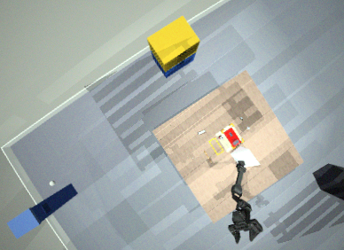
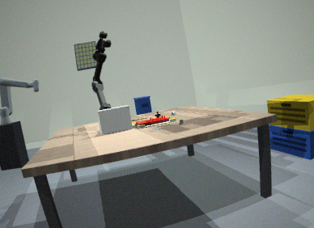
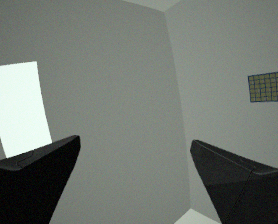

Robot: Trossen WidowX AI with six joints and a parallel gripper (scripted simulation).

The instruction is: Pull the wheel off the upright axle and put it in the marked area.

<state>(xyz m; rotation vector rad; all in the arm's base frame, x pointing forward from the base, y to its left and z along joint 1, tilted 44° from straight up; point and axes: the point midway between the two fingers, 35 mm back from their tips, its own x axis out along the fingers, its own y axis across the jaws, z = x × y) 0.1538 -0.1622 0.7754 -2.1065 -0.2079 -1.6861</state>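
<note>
The wheel lies 720 mm below my gripper tip, 370 mm to the right of it and 310 mm ahead of it.
</note>
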